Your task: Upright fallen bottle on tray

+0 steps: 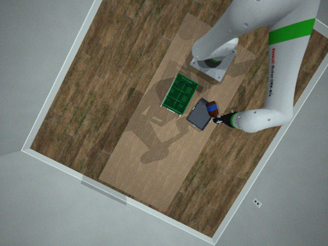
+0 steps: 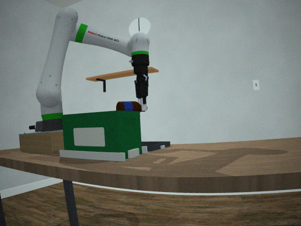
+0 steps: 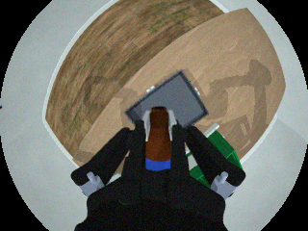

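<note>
Right now my hand is 4 cm to the left of the bottle, 4 cm past it and 2 cm above it. The rest, counted from my hand: green crate: 32 cm to the right, 14 cm below, 8 cm behind; then tray: 21 cm below, 5 cm to the right, 1 cm behind.
</note>
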